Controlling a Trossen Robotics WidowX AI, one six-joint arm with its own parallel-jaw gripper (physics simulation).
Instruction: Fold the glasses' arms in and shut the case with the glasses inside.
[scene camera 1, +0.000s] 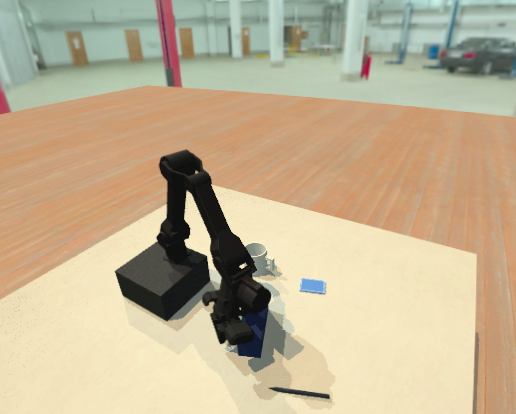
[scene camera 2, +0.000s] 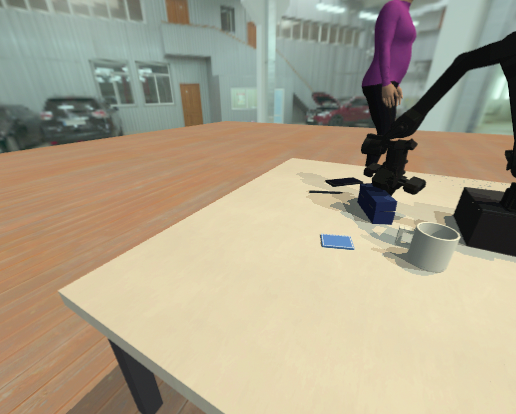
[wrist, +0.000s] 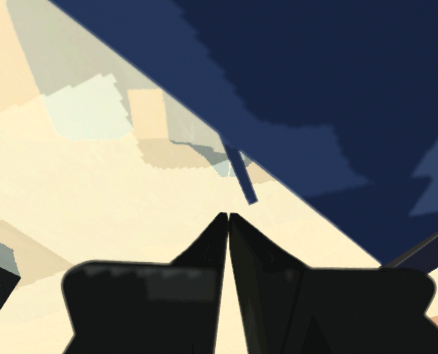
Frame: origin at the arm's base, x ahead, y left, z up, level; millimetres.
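Where they show: gripper, fingertip midpoint: (scene camera 1: 221, 343) (wrist: 227, 220); arm's base, link origin: (scene camera 1: 176, 256).
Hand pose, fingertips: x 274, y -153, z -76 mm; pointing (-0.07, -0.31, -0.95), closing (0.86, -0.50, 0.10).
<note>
Each offset is from my fingertips to the top centre of the thing. "*": to the spot under its first point.
The dark blue glasses case (scene camera 1: 254, 337) (scene camera 2: 378, 202) (wrist: 310, 65) stands on the table beside the gripper. A thin seam line shows across its end in scene camera 2, with the lid down or nearly down on the base. A narrow dark blue bar @[* 21 mm ahead, 39 mm left, 20 mm up] (wrist: 242, 175) sticks out past the case's edge in the wrist view; whether it belongs to the case or the glasses, I cannot tell. The glasses cannot be made out. My gripper (scene camera 1: 221, 341) (scene camera 2: 392, 193) (wrist: 227, 220) is shut and empty, its tips low on the case's arm-base side, just short of the bar in the wrist view.
A grey mug @[* 57 mm back, 296 mm left, 44 mm up] (scene camera 1: 258, 259) (scene camera 2: 433, 250) stands behind the case in scene camera 1. A blue card @[119 mm ahead, 335 mm left, 24 mm down] (scene camera 1: 313, 286) (scene camera 2: 337, 242) and a dark pen @[220 mm ahead, 11 mm right, 19 mm down] (scene camera 1: 300, 392) (scene camera 2: 325, 192) lie on the table. A flat black object @[178 mm ahead, 176 mm right, 21 mm down] (scene camera 2: 344, 182) lies beyond the pen.
</note>
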